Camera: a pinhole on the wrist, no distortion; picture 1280 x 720 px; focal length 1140.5 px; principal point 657.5 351.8 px. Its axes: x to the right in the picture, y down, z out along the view. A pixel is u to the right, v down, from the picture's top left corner.
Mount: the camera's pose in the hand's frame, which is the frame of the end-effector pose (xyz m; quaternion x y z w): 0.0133 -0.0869 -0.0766 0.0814 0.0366 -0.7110 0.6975
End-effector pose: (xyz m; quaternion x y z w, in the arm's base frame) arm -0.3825 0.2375 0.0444 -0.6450 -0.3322 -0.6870 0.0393
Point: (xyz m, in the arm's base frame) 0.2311 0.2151 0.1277
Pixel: outside the picture
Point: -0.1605 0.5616 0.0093
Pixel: 651.9 529.2
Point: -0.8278 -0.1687 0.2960
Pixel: behind the camera
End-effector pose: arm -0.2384 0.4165 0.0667 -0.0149 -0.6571 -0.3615 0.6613
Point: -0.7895 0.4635 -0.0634
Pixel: 885.8 272.1
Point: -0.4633 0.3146 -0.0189
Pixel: 1171.4 363.7
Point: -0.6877 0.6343 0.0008
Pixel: 482.2 188.8
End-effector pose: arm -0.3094 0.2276 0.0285 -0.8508 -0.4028 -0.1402 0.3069
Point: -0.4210 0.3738 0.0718
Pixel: 1149.0 620.9
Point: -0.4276 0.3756 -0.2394
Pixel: 371.4 26.2
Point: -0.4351 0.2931 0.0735
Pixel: 1206.8 47.7
